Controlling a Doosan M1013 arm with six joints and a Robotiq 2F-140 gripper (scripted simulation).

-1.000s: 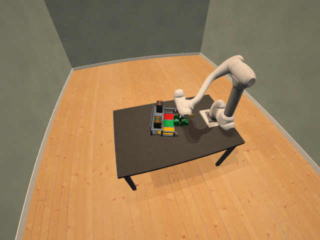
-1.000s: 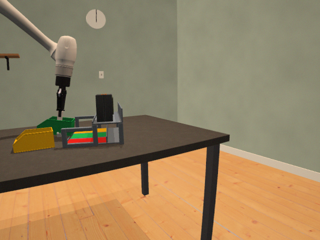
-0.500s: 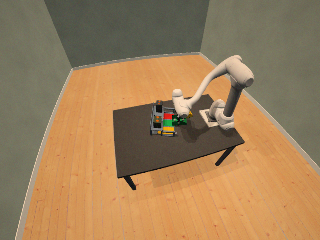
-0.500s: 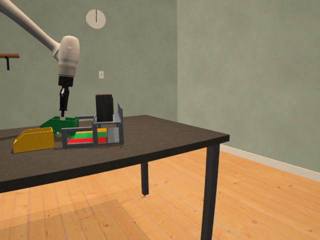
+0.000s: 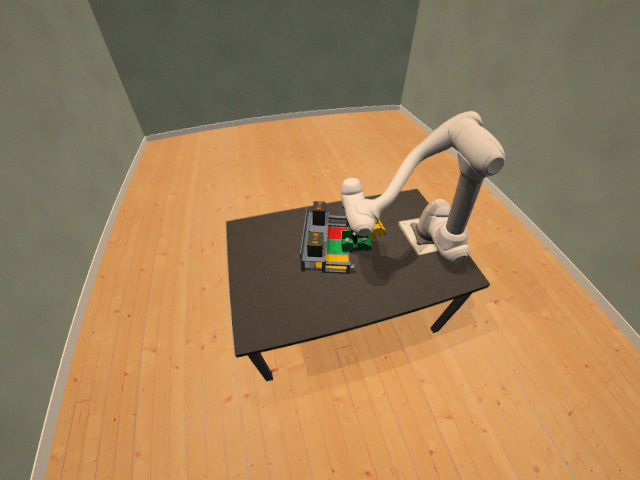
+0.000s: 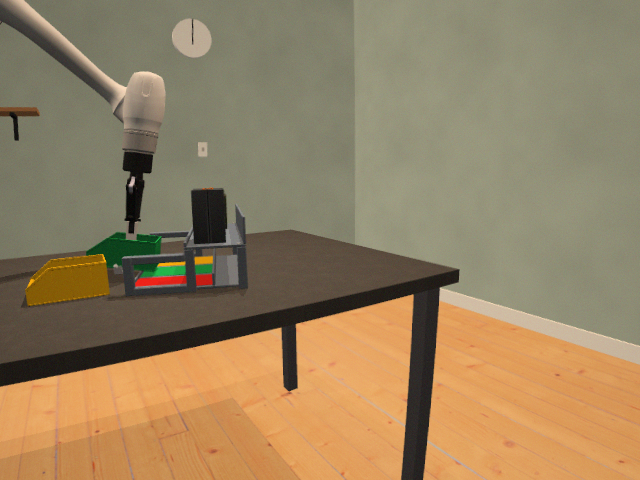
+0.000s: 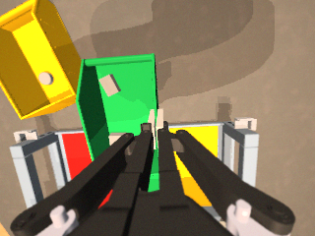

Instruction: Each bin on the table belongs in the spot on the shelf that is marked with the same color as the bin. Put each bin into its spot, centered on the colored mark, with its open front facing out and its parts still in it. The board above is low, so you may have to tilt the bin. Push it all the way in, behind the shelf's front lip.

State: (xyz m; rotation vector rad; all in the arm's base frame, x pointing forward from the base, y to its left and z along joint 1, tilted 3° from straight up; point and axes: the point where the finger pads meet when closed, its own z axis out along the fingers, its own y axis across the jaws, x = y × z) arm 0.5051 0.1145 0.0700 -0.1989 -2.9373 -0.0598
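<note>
The green bin lies 5 cm to the right of my hand, 4 cm below it and 2 cm behind it. Also, from my hand: yellow bin 18 cm to the right, 14 cm behind, 7 cm below.
</note>
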